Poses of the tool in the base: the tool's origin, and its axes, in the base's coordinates. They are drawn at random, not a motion.
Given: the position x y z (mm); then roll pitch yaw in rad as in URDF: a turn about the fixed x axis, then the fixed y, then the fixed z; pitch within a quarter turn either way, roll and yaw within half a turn.
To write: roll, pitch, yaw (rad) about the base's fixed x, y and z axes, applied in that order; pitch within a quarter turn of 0, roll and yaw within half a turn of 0; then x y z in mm. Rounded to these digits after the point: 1 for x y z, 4 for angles.
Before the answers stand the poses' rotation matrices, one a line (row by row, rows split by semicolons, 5 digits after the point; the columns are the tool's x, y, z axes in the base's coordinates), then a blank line. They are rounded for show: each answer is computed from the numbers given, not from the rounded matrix.
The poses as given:
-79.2, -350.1, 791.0, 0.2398, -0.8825, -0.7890
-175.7, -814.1, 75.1, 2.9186, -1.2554, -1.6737
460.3, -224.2, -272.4, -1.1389, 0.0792, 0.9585
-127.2, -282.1, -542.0, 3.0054, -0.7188, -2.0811
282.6, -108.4, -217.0, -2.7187, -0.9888, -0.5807
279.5, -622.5, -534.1, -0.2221, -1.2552, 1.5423
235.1, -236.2, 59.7, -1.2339, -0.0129, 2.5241
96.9, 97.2, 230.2, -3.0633, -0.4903, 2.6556
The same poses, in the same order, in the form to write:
0.44755 0.56010 -0.69713; -0.45078 0.81457 0.36506; 0.77233 0.15087 0.61705
-0.03186 -0.94848 -0.31522; -0.30855 0.30931 -0.89951; 0.95067 0.06860 -0.30251
0.57295 -0.38384 -0.72415; 0.81577 0.18179 0.54907; -0.07912 -0.90533 0.41728
-0.36760 -0.82085 -0.43713; -0.65671 0.56193 -0.50295; 0.65848 0.10218 -0.74563
0.45959 -0.21364 0.86205; -0.30157 -0.95051 -0.07479; 0.83537 -0.22559 -0.50127
0.00884 -0.96907 -0.24661; 0.31026 0.23711 -0.92061; 0.95061 -0.06837 0.30276
-0.81526 -0.20132 -0.54297; 0.57894 -0.26247 -0.77197; 0.01290 -0.94371 0.33053
-0.78004 0.43309 -0.45162; 0.41206 0.89871 0.15012; 0.47089 -0.06900 -0.87949

0.2398, -0.8825, -0.7890, -79.2, -350.1, 791.0
2.9186, -1.2554, -1.6737, -175.7, -814.1, 75.1
-1.1389, 0.0792, 0.9585, 460.3, -224.2, -272.4
3.0054, -0.7188, -2.0811, -127.2, -282.1, -542.0
-2.7187, -0.9888, -0.5807, 282.6, -108.4, -217.0
-0.2221, -1.2552, 1.5423, 279.5, -622.5, -534.1
-1.2339, -0.0129, 2.5241, 235.1, -236.2, 59.7
-3.0633, -0.4903, 2.6556, 96.9, 97.2, 230.2

